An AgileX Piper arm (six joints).
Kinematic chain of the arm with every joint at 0, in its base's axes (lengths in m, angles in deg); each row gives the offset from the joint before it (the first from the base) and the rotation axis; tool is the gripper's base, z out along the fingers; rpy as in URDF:
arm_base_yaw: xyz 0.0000 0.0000 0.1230 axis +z
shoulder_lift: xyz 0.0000 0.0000 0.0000 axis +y
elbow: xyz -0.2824 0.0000 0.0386 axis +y
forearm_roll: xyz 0.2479 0.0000 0.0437 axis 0.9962 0 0.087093
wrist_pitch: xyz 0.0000 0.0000 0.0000 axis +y
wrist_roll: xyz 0.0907 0.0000 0.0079 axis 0.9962 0 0.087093
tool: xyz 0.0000 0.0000 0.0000 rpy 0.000 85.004 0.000
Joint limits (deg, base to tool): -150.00..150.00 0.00..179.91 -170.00..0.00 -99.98..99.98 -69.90..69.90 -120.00..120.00
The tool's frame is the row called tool.
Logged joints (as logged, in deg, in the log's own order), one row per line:
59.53, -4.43, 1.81, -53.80, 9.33, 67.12
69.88, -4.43, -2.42, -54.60, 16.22, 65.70
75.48, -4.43, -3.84, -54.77, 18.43, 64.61
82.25, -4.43, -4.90, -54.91, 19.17, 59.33
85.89, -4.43, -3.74, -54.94, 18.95, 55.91
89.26, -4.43, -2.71, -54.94, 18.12, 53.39
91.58, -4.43, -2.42, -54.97, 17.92, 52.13
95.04, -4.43, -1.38, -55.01, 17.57, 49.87
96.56, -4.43, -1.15, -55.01, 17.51, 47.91
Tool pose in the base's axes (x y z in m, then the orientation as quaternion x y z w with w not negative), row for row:
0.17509, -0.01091, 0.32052, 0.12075, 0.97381, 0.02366, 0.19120
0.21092, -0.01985, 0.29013, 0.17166, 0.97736, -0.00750, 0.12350
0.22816, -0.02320, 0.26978, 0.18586, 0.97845, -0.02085, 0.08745
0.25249, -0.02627, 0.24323, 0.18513, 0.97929, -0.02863, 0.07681
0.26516, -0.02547, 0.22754, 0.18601, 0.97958, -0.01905, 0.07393
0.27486, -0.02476, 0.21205, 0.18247, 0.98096, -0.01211, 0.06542
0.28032, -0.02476, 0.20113, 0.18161, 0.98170, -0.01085, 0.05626
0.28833, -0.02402, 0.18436, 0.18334, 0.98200, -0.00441, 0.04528
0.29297, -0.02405, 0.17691, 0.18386, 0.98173, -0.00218, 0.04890
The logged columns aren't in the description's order. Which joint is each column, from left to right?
Columns, left to right: shoulder_lift, arm_base_yaw, forearm_roll, elbow, wrist_roll, wrist_pitch.
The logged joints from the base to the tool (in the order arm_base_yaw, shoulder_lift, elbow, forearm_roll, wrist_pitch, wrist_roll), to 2 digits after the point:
-4.43, 59.53, -53.80, 1.81, 67.12, 9.33
-4.43, 69.88, -54.60, -2.42, 65.70, 16.22
-4.43, 75.48, -54.77, -3.84, 64.61, 18.43
-4.43, 82.25, -54.91, -4.90, 59.33, 19.17
-4.43, 85.89, -54.94, -3.74, 55.91, 18.95
-4.43, 89.26, -54.94, -2.71, 53.39, 18.12
-4.43, 91.58, -54.97, -2.42, 52.13, 17.92
-4.43, 95.04, -55.01, -1.38, 49.87, 17.57
-4.43, 96.56, -55.01, -1.15, 47.91, 17.51

